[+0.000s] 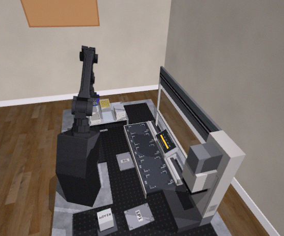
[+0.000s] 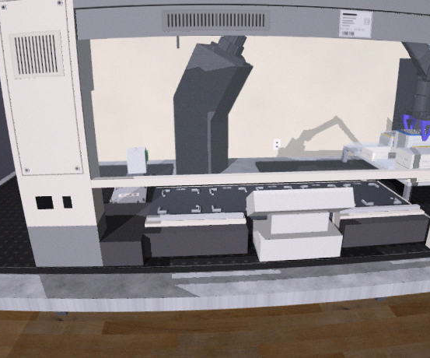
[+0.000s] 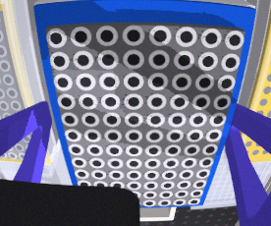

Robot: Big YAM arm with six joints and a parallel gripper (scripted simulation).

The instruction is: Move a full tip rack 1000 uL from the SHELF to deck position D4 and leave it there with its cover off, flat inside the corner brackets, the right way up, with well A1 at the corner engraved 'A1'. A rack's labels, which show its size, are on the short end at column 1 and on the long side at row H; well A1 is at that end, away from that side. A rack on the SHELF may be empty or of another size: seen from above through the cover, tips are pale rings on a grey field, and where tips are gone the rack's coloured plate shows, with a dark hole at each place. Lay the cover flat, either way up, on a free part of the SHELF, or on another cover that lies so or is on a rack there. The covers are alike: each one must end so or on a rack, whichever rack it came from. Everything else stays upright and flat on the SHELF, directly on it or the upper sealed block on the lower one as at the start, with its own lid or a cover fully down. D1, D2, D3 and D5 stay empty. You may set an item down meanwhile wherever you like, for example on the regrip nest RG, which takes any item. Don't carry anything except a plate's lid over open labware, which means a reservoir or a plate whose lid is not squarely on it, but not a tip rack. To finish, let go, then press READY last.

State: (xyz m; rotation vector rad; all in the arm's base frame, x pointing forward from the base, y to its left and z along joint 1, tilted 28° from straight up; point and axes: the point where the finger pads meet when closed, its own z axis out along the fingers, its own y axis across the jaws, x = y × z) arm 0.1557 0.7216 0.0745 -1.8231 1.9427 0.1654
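Now: hand 10 mm to the left of the tip rack, 10 mm short of it and 10 mm above it. From my hand the other things lie so: stacked block: 220 mm ahead, 140 mm to the right, 20 mm below; then shelf: 80 mm below, 70 mm to the right, 60 mm ahead; then white tray: 130 mm to the right, 70 mm below.
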